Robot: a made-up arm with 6 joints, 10 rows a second.
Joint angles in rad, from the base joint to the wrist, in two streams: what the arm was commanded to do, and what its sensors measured. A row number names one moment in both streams.
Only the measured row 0 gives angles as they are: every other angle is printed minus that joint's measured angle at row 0.
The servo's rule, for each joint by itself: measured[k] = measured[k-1] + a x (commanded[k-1-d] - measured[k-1]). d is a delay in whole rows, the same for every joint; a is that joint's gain. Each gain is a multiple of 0.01, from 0.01 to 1. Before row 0 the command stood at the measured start. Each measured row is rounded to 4 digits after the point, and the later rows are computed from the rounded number. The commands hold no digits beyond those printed.
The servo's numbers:
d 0
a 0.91 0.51 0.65 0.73 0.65 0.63
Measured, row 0:
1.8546, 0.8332, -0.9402, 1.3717, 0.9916, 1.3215
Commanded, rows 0 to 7:
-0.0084, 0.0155, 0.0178, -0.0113, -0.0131, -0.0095
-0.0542, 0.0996, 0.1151, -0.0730, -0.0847, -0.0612
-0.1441, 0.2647, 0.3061, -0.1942, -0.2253, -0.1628
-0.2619, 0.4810, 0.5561, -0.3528, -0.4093, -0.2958
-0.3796, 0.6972, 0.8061, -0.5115, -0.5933, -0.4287
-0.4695, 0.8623, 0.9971, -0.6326, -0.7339, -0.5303
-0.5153, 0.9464, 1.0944, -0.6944, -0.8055, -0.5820
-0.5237, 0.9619, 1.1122, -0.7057, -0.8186, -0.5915
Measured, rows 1 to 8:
-0.0076, 0.0079, 0.0116, -0.0082, -0.0085, -0.0060
-0.0500, 0.0547, 0.0789, -0.0555, -0.0580, -0.0408
-0.1356, 0.1618, 0.2266, -0.1568, -0.1667, -0.1177
-0.2505, 0.3246, 0.4408, -0.2999, -0.3244, -0.2299
-0.3680, 0.5146, 0.6782, -0.4544, -0.4992, -0.3551
-0.4604, 0.6919, 0.8855, -0.5845, -0.6518, -0.4655
-0.5104, 0.8217, 1.0213, -0.6647, -0.7517, -0.5389
-0.5225, 0.8932, 1.0804, -0.6946, -0.7952, -0.5720

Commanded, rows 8 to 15:
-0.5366, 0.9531, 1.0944, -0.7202, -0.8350, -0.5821
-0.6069, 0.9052, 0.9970, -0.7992, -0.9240, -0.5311
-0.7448, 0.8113, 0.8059, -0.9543, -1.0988, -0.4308
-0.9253, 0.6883, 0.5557, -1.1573, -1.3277, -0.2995
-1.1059, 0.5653, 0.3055, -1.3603, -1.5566, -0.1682
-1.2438, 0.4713, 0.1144, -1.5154, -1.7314, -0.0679
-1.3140, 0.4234, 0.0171, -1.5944, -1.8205, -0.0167
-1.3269, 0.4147, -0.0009, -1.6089, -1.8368, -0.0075
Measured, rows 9 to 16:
-0.5353, 0.9237, 1.0895, -0.7133, -0.8211, -0.5784
-0.6005, 0.9143, 1.0294, -0.7760, -0.8880, -0.5486
-0.7318, 0.8618, 0.8841, -0.9062, -1.0250, -0.4744
-0.9079, 0.7733, 0.6706, -1.0895, -1.2218, -0.3642
-1.0881, 0.6672, 0.4333, -1.2872, -1.4394, -0.2407
-1.2298, 0.5673, 0.2260, -1.4538, -1.6292, -0.1318
-1.3064, 0.4939, 0.0902, -1.5564, -1.7535, -0.0593
-1.3251, 0.4535, 0.0310, -1.5947, -1.8076, -0.0267

